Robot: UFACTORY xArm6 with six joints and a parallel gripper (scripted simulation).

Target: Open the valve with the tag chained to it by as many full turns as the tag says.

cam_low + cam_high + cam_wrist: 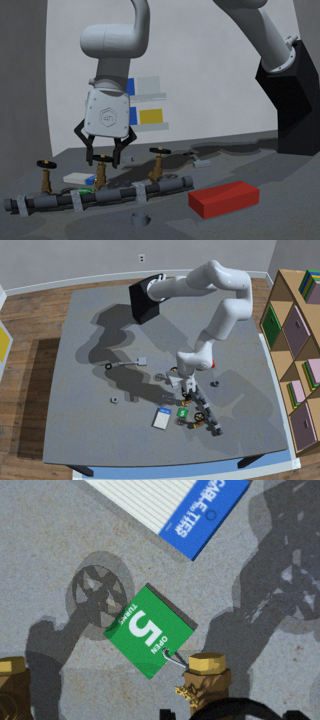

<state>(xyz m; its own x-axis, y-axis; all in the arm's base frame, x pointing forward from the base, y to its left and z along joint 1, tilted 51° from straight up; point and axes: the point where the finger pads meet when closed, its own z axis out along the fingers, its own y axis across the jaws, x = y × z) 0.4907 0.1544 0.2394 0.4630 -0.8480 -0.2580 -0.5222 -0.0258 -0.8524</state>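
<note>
Right now the green tag is 60 mm ahead of my hand and 90 mm below it. Round my hand: notepad: 130 mm ahead, 90 mm to the right, 80 mm below; then grey flat tool: 160 mm behind, 320 mm to the right, 80 mm below; then red block: 270 mm behind, 50 mm to the left, 70 mm below.
</note>
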